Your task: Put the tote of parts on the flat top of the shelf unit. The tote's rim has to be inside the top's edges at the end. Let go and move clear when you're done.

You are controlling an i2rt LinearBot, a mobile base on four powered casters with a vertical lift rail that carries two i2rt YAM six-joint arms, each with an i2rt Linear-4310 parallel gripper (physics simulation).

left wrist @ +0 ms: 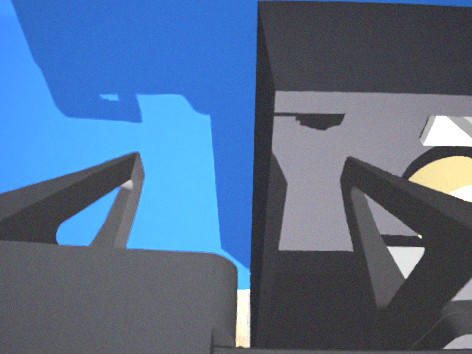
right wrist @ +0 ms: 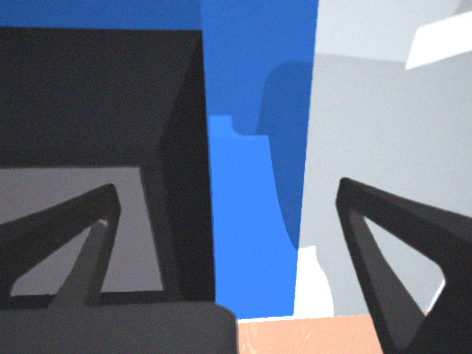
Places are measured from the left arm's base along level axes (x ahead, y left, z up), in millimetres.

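Pixels of known places: left gripper, fingertip midpoint: (left wrist: 241, 165); right gripper, fingertip midpoint: (right wrist: 228, 193).
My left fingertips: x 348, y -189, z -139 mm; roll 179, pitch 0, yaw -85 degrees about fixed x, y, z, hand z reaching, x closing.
Observation:
Ahead of a thing's pixels: the offset from my left fingertips to its top centre. "*": to the spot under its first point. Level surfaces: height alone.
The dark tote @(* 49 mm up, 66 mm ahead, 16 mm right) (left wrist: 360, 50) (right wrist: 100, 90) is upright, with its open side toward the cameras. Inside it, in the left wrist view, lie a white part @(* 23 mm down, 19 mm ahead, 106 mm right) (left wrist: 447, 132) and a round yellow part @(3 mm down, 22 mm back, 129 mm right) (left wrist: 442, 172) with a dark edge. My left gripper (left wrist: 241, 165) is open, its fingers wide apart on either side of the tote's left wall. My right gripper (right wrist: 228, 193) is open, its fingers wide apart on either side of the tote's right wall. Neither gripper holds the tote. I cannot tell whether the fingertips reach below the rim. The shelf unit cannot be made out for certain.
A blue surface @(31 mm down) (left wrist: 175, 175) (right wrist: 250, 225) shows beside and beyond the tote, with shadows across it. A light grey surface (right wrist: 390, 150) borders it at the right in the right wrist view. A strip of wood-coloured surface (left wrist: 243, 317) (right wrist: 310, 335) shows at the bottom of both views.

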